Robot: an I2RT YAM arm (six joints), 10 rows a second.
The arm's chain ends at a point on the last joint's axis. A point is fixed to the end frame.
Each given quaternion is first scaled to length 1.
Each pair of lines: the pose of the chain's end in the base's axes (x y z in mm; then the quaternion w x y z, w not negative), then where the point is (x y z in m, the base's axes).
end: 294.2 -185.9 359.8 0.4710 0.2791 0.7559 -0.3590
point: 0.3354 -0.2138 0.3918
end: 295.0 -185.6 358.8 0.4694 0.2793 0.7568 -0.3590
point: 0.3363 -0.2136 0.3906
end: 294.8 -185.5 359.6 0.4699 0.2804 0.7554 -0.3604
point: 0.3359 -0.2136 0.3915
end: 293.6 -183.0 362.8 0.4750 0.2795 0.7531 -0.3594
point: 0.3345 -0.2107 0.3953
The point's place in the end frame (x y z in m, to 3 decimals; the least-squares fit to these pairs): -0.048 0.006 0.034
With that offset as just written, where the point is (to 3 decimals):
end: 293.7 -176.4 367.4 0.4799 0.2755 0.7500 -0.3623
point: 0.335 -0.203 0.400
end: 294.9 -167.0 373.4 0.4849 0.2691 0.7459 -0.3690
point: 0.336 -0.193 0.407
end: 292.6 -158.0 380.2 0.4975 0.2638 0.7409 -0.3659
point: 0.333 -0.183 0.415
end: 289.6 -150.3 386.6 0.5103 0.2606 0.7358 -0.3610
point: 0.330 -0.175 0.423
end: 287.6 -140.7 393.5 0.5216 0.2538 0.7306 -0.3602
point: 0.327 -0.164 0.431
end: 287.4 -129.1 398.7 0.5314 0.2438 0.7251 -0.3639
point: 0.327 -0.151 0.437
